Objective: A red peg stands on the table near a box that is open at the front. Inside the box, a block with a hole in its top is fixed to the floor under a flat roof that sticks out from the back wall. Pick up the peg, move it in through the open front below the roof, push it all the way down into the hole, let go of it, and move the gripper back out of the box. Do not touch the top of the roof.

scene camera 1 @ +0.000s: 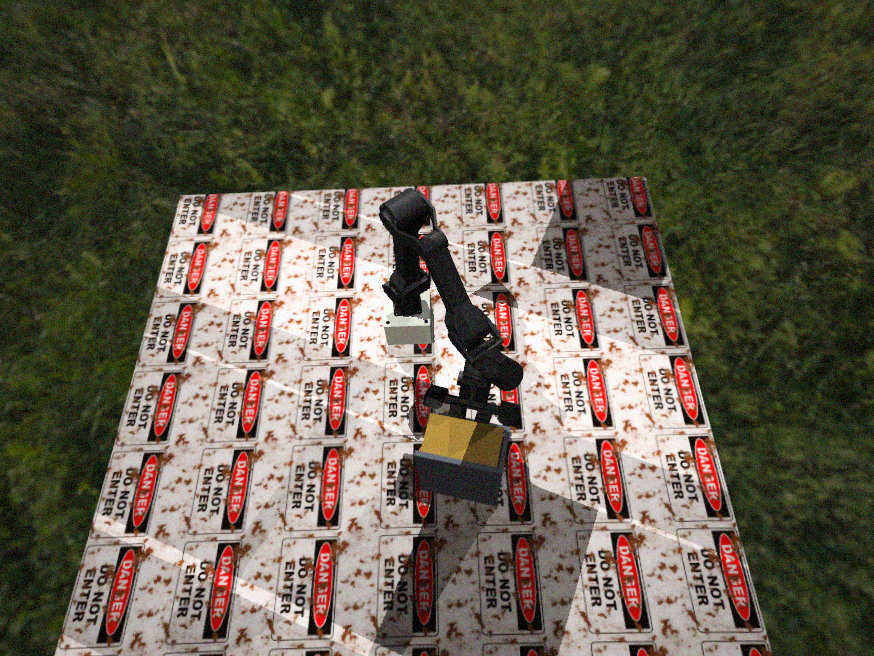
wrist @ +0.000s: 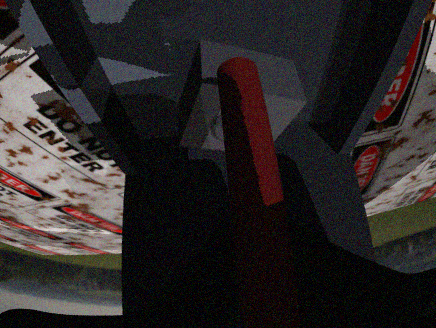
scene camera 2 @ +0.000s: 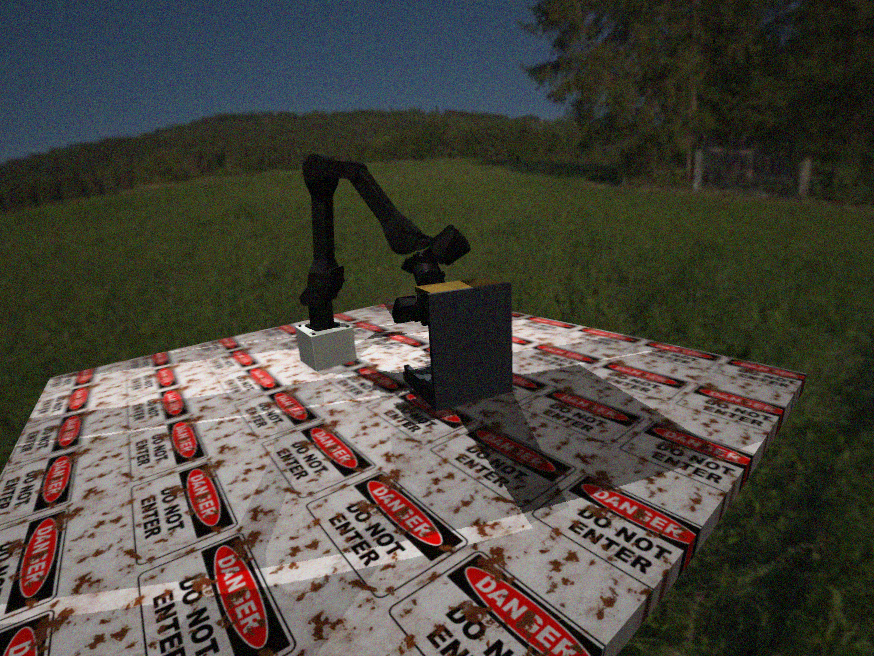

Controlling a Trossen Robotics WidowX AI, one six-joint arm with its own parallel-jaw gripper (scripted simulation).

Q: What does my gripper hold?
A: A red peg.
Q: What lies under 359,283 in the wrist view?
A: My gripper.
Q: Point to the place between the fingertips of my gripper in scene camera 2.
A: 452,340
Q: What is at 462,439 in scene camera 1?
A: A yellow roof.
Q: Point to a box wall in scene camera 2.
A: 470,330
